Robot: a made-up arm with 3 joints.
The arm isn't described. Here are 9 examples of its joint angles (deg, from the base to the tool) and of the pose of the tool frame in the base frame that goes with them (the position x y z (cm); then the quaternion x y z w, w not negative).
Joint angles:
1: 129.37 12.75 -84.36
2: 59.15 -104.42 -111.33
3: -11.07 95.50 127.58
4: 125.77 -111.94 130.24
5: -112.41 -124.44 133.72
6: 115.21 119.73 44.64
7: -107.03 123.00 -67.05
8: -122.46 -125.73 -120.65
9: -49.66 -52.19 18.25
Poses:
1: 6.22 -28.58 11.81 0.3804 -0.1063 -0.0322 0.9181
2: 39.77 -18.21 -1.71 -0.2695 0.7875 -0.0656 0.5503
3: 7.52 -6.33 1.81 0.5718 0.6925 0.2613 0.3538
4: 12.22 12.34 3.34 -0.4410 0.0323 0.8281 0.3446
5: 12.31 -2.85 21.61 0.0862 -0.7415 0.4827 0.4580
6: 14.39 -14.70 -1.45 0.4943 -0.4996 0.7060 0.0878
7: -12.27 28.61 18.75 -0.4765 0.3004 0.8259 0.0246
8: 33.95 21.16 26.78 0.3887 0.0141 0.8898 0.2387
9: 10.72 12.21 31.18 -0.2431 -0.2457 -0.3649 0.8645
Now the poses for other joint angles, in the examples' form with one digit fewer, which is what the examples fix.
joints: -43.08 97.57 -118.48
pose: -21.0 -0.8 20.0 -0.650 -0.460 0.595 0.106
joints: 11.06 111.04 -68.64
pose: -14.6 -18.5 28.3 -0.273 -0.528 0.633 0.496
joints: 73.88 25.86 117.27
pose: 12.6 3.0 -0.1 -0.970 -0.083 -0.208 0.095
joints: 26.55 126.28 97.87
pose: 12.6 -2.1 6.5 0.400 0.520 0.725 0.211
